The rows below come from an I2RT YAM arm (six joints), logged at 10 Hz.
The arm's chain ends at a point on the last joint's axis. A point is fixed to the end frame.
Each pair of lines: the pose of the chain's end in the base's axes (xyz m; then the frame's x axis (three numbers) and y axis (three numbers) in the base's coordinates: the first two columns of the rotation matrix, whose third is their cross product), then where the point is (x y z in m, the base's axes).
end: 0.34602, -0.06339, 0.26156, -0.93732, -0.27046, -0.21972, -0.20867, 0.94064, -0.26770
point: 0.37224 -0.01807 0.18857
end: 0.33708, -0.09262, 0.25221, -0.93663, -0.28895, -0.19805, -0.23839, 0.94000, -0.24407
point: 0.36012 -0.04537 0.17936
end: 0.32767, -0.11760, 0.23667, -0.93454, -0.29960, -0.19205, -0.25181, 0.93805, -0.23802
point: 0.34955 -0.06976 0.16386
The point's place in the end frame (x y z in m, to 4 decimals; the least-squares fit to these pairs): -0.0208 0.0567 0.0665
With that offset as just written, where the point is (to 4 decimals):
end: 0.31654, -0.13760, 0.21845, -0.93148, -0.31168, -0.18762, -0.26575, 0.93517, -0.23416
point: 0.3374 -0.0893 0.1456
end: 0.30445, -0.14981, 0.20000, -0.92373, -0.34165, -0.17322, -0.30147, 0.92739, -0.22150
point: 0.3223 -0.1003 0.1272
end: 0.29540, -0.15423, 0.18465, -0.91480, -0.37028, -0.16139, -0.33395, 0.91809, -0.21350
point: 0.3106 -0.1039 0.1118
